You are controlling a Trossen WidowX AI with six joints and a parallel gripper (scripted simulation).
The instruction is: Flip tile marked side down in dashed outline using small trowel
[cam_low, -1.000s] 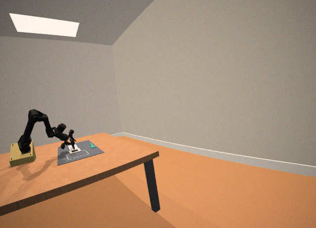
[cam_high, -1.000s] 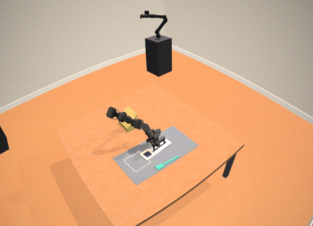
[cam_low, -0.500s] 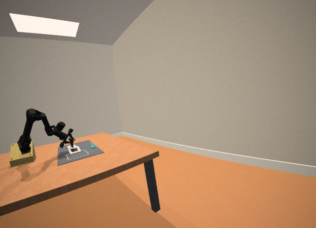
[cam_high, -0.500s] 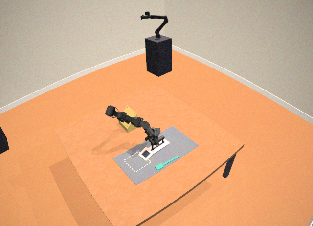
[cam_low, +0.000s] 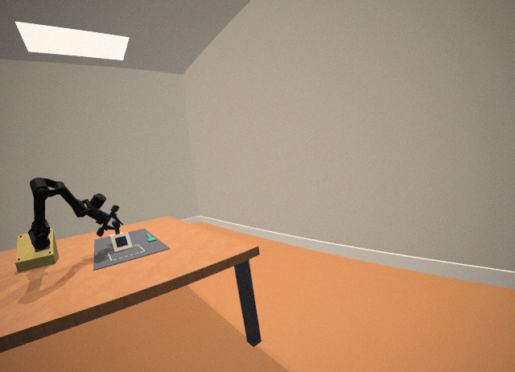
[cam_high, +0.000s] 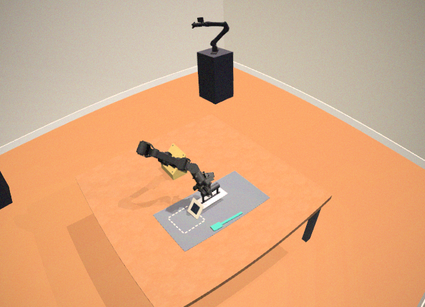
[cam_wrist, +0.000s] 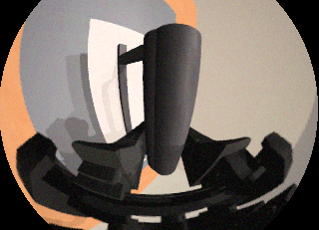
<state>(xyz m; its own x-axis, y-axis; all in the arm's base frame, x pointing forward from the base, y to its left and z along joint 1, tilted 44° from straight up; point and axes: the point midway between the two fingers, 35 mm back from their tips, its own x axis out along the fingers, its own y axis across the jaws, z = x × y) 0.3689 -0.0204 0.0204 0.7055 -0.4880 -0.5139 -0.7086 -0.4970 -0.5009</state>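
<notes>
My gripper tip is 3 cm past the cream tile, 9 cm to the left of it and 6 cm above it. From my gripper tip the other things lie so: grey mat: 1 cm ahead, 12 cm below; teal trowel: 14 cm ahead, 3 cm to the right, 9 cm below.
</notes>
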